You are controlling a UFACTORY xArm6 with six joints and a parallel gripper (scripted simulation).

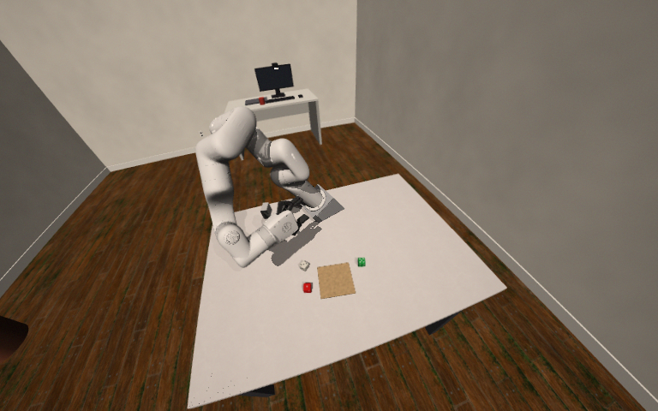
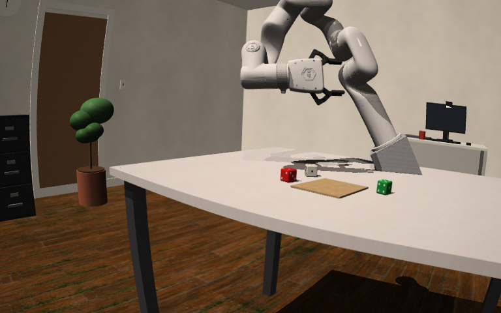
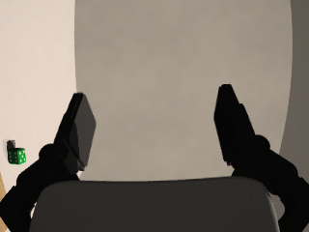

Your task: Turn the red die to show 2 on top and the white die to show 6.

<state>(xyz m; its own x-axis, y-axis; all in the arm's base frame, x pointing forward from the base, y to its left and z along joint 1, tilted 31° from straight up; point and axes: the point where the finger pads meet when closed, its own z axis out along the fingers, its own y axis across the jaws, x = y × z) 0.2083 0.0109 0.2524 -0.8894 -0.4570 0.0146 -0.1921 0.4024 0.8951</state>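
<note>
Right now my hand is 27 cm above the red die, 17 cm short of it and 7 cm to the left of it. Also, from my hand: green die 27 cm below, 18 cm to the left, 16 cm ahead; white die 27 cm below, 7 cm ahead, 5 cm to the right; tan mat 28 cm below, 18 cm ahead, 5 cm to the left.
</note>
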